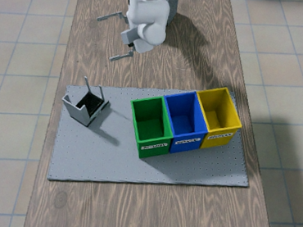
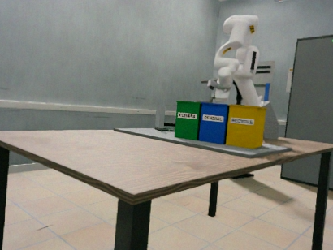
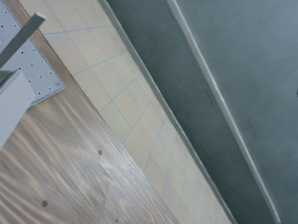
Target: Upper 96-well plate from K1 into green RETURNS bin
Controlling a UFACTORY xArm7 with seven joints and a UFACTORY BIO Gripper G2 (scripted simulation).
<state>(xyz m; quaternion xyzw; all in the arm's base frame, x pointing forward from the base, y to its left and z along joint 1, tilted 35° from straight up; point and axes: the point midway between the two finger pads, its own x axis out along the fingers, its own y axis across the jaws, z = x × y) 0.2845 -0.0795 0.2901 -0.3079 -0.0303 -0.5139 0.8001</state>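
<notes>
Now: hand 220 mm above the black 96-well plate, 200 mm short of it and 70 mm to the left of it. Also, from my hand: green returns bin 280 mm ahead, 230 mm to the left, 170 mm below; yellow bin 470 mm to the left, 180 mm ahead, 170 mm below; blue bin 350 mm to the left, 230 mm ahead, 170 mm below.
</notes>
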